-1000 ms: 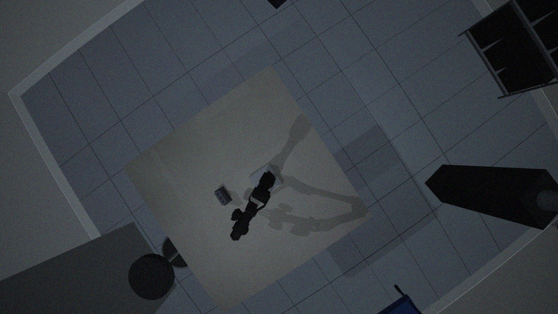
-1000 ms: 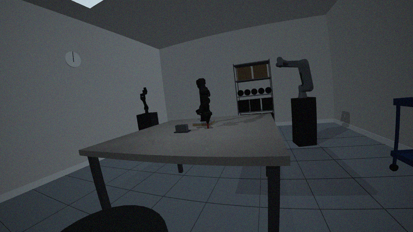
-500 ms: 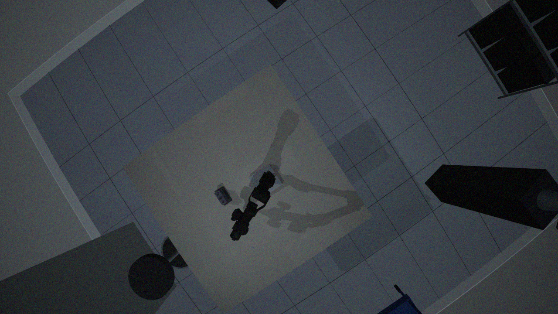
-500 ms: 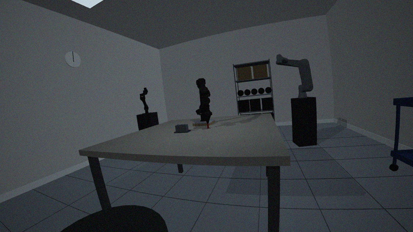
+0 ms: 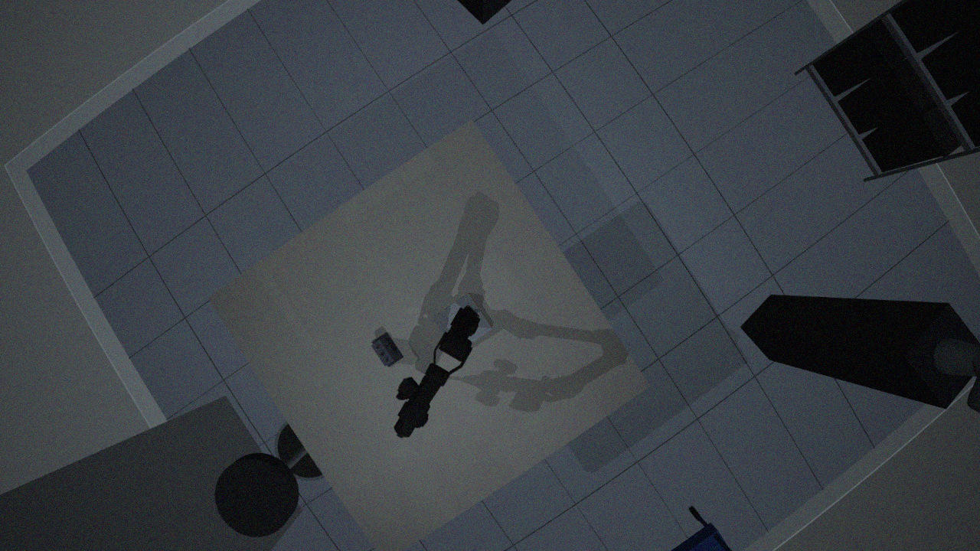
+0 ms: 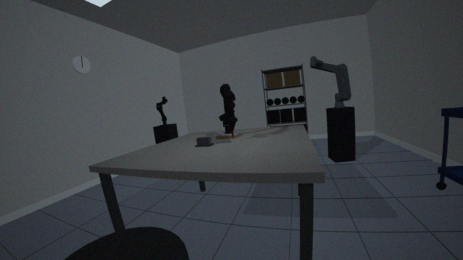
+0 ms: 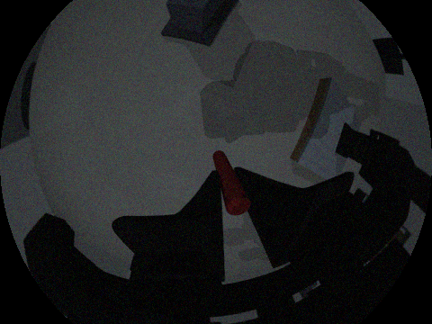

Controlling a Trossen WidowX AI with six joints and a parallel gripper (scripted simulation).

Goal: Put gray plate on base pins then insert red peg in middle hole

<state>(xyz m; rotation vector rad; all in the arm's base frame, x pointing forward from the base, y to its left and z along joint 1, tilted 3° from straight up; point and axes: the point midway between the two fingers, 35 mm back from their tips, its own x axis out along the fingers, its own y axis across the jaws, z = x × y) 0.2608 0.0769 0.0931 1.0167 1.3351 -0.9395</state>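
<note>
My gripper tip is 200 mm to the left of the gray plate, 60 mm short of it and 30 mm above it. Round my gripper tip: red peg right at my gripper tip.
</note>
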